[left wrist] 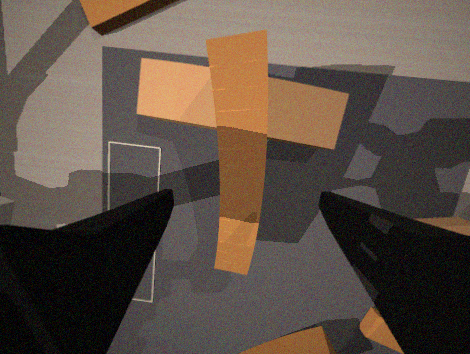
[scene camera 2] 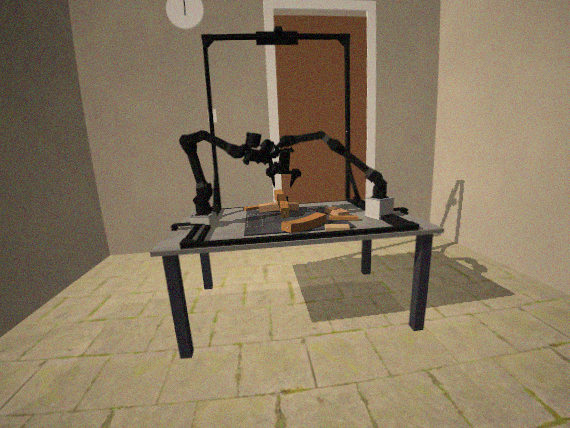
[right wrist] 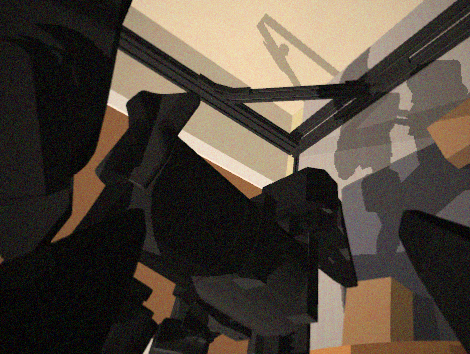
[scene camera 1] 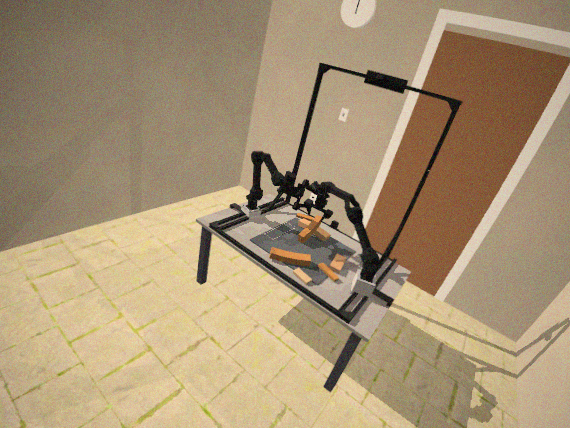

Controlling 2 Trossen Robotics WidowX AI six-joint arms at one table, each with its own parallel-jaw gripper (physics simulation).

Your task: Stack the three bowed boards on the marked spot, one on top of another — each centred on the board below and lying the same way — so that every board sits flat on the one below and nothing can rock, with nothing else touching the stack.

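Frame: origin at the left arm's base, x right, y ahead, z up, level; millimetres.
Seen in the pictures: left gripper, fingertip midpoint: (left wrist: pixel 247 197) (scene camera 2: pixel 282 187) (right wrist: pixel 356 344) (scene camera 1: pixel 315 218); right gripper, fingertip midpoint: (scene camera 2: pixel 282 159) (right wrist: pixel 271 221) (scene camera 1: pixel 313 200); left arm's base at its link origin: (scene camera 2: pixel 379 197) (scene camera 1: pixel 366 277); right arm's base at its link origin: (scene camera 2: pixel 203 213) (scene camera 1: pixel 251 207).
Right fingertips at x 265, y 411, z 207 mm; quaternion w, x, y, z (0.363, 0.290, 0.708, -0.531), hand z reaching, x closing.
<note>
Pixels of each thing's top centre, then the offset from my right fingertips to it. "*": a spot on its surface instead. Level surfaces: height alone.
- wider board at its top centre: (left wrist: pixel 240 102) (scene camera 2: pixel 279 203) (scene camera 1: pixel 314 226) dx +167, dy -46, dz -256 mm
- dark mat at its surface level: dz -301 mm
- marked spot at a spot on its surface: (left wrist: pixel 134 145) * dx +159, dy +114, dz -301 mm
A narrow bowed board (left wrist: pixel 240 140) (scene camera 1: pixel 310 228) (scene camera 2: pixel 282 207) lies crosswise on a wider board (left wrist: pixel 170 91) (scene camera 1: pixel 322 233), one end propped up on it, the other end down on the dark mat (left wrist: pixel 283 291). A third, thicker board (scene camera 1: pixel 289 256) (scene camera 2: pixel 304 222) lies nearer the front edge. The marked spot (left wrist: pixel 134 145) (scene camera 1: pixel 282 225) is a white outline beside the crossed boards, with nothing on it. My left gripper (left wrist: pixel 247 197) (scene camera 1: pixel 315 208) (scene camera 2: pixel 283 174) is open and empty, hanging above the crossed boards. My right gripper (scene camera 2: pixel 263 154) is open and raised beside the left wrist.
Small wooden pieces (scene camera 1: pixel 302 275) (scene camera 1: pixel 328 272) (scene camera 1: pixel 338 261) lie on the mat toward the left arm's base. Another board (left wrist: pixel 118 10) (scene camera 2: pixel 258 207) lies off the mat at the far side. A black frame (scene camera 1: pixel 309 119) rises behind the table.
</note>
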